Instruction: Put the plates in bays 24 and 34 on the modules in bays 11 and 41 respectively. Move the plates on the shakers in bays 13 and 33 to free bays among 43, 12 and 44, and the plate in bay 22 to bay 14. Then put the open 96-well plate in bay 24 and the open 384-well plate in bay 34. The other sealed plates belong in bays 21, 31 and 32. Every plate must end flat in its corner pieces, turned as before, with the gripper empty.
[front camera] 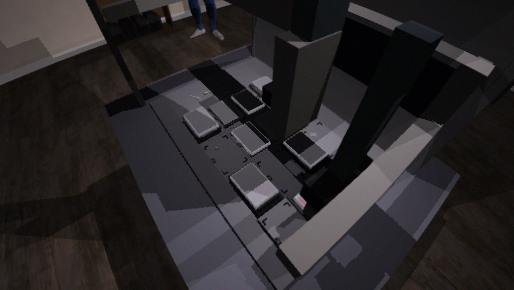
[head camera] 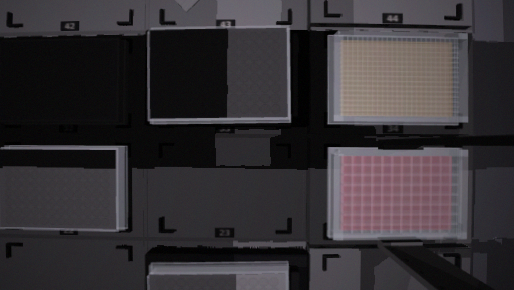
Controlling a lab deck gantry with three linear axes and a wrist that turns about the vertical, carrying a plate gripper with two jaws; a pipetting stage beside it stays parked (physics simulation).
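Frame: origin at the robot's base, x ahead, y left, z up, level; centimetres.
Seen in the pictures: gripper, between the fingertips: [head camera: 396, 193]; robot's base, origin of its link: [front camera: 184, 121].
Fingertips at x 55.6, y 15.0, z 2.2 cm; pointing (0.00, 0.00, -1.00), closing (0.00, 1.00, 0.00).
Note:
Pixels of each thing's top centre, then the offset from my fingertips to it. "spot": a spot on its surface instead.
- open 96-well plate with pink wells, centre of its top: [head camera: 401, 194] [front camera: 319, 204] dy +0.0, dx +0.0, dz +0.7 cm
- open 384-well plate, centre of its top: [head camera: 402, 76] dy +10.7, dx +0.0, dz +0.7 cm
- bay 33, a spot on its surface: [head camera: 257, 75] [front camera: 312, 154] spot: dy +10.4, dx -13.1, dz +1.4 cm
- bay 13, a spot on its surface: [head camera: 262, 281] spot: dy -7.5, dx -12.6, dz +1.4 cm
- sealed plate, centre of its top: [head camera: 56, 189] [front camera: 250, 136] dy +0.0, dx -32.8, dz -0.8 cm
- bay 11, a spot on its surface: [front camera: 200, 121] spot: dy -11.1, dx -48.3, dz +1.1 cm
- bay 21, a spot on its surface: [front camera: 223, 112] spot: dy -1.1, dx -48.9, dz -0.8 cm
- bay 31, a spot on its surface: [front camera: 247, 101] spot: dy +10.1, dx -48.3, dz -0.8 cm
- bay 41, a spot on its surface: [front camera: 260, 85] spot: dy +19.2, dx -51.5, dz +1.1 cm
The open 96-well plate with pink wells [front camera: 300, 201] [head camera: 396, 194] lies level in bay 24. My gripper [head camera: 401, 195] is low over it, its jaws along both long edges; whether they press on it cannot be told. The open 384-well plate [head camera: 397, 79] with tan wells is in bay 34, hidden in the front view. Sealed plates sit on the shakers in bay 33 [front camera: 306, 149] [head camera: 257, 75] and bay 13 [front camera: 254, 185] [head camera: 262, 281]. Another sealed plate [front camera: 250, 137] [head camera: 60, 197] is in bay 22. Bay 32 is lost in shadow.
More plates stand farther back at bay 11 [front camera: 200, 121], bay 21 [front camera: 223, 112], bay 31 [front camera: 247, 101] and bay 41 [front camera: 260, 85]. The grey pipetting stage [front camera: 307, 82] rises beside the dark gantry post [front camera: 382, 90]. A light beam [front camera: 360, 200] crosses the near right.

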